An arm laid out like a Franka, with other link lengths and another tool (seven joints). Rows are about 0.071 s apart.
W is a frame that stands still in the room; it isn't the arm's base.
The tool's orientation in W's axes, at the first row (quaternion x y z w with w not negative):
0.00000, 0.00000, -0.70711, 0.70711
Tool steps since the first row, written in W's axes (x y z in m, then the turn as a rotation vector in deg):
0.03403, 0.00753, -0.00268, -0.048, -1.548, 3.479
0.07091, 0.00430, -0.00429, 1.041, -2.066, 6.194
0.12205, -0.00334, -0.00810, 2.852, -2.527, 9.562
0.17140, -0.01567, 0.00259, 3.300, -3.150, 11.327
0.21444, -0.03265, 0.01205, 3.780, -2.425, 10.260
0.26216, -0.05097, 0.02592, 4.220, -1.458, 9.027
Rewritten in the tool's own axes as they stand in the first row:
-0.00753, 0.03403, -0.00268, 1.548, -0.048, 3.479
-0.00430, 0.07091, -0.00429, 2.066, 1.041, 6.194
0.00334, 0.12205, -0.00810, 2.527, 2.852, 9.562
0.01567, 0.17140, 0.00259, 3.150, 3.300, 11.327
0.03265, 0.21444, 0.01205, 2.425, 3.780, 10.260
0.05097, 0.26216, 0.02592, 1.458, 4.220, 9.027

